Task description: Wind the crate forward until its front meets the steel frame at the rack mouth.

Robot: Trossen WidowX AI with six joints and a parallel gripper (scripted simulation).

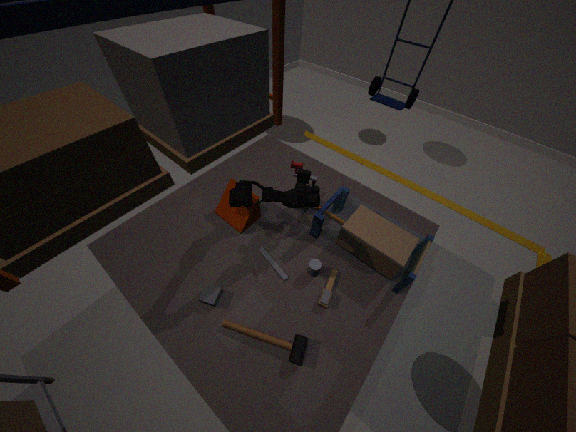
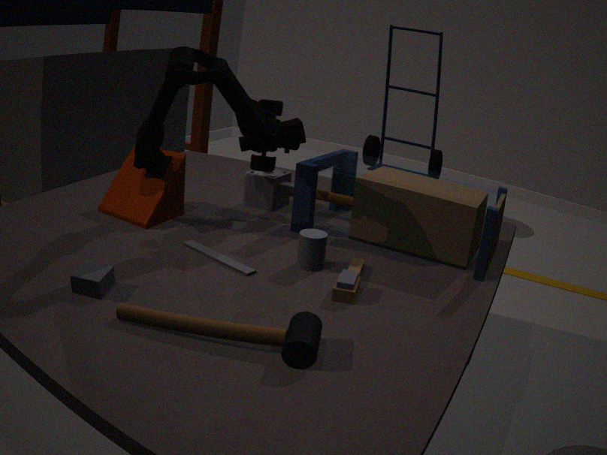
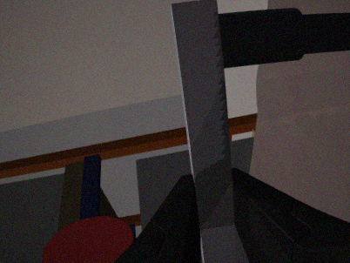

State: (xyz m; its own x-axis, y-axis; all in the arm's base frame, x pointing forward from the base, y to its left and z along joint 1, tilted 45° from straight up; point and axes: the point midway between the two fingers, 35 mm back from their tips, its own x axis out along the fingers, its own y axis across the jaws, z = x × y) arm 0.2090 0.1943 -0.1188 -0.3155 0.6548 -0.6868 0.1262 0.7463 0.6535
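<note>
Right now my gripper tip is 50 mm past the red knob, 40 mm below it and 20 mm to the left of it. Round my gripper tip: flat grey bar (410 mm to the right, 190 mm below, 90 mm ahead); then grey winch (160 mm below, 30 mm to the right); then small wooden tool (380 mm to the right, 360 mm ahead, 180 mm below).
</note>
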